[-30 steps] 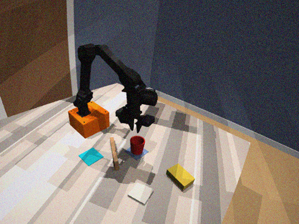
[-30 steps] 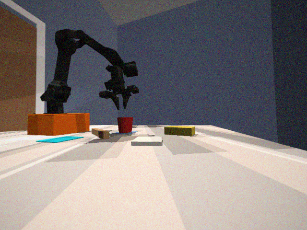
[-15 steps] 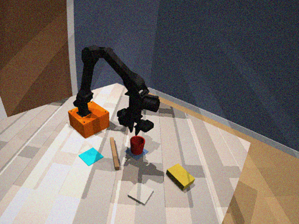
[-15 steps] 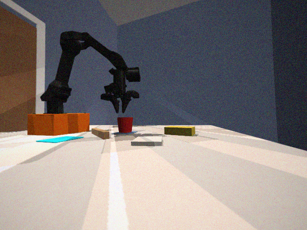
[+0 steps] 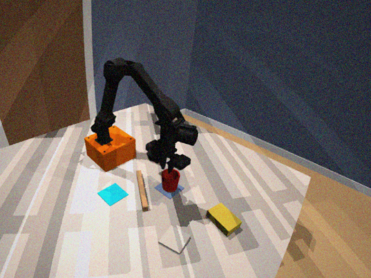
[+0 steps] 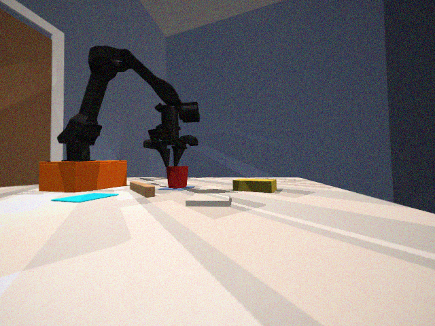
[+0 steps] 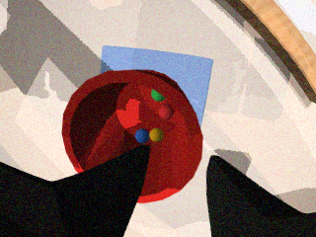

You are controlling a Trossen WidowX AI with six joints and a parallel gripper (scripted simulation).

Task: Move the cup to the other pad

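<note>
Right now the red cup is 30 mm below my gripper tip, 30 mm ahead of it and 10 mm to the right of it. From my gripper tip the other things lie so: blue pad 80 mm below, 30 mm ahead; wooden stick 100 mm to the right, 70 mm below, 40 mm behind; cyan pad 190 mm to the right, 110 mm behind, 80 mm below.
</note>
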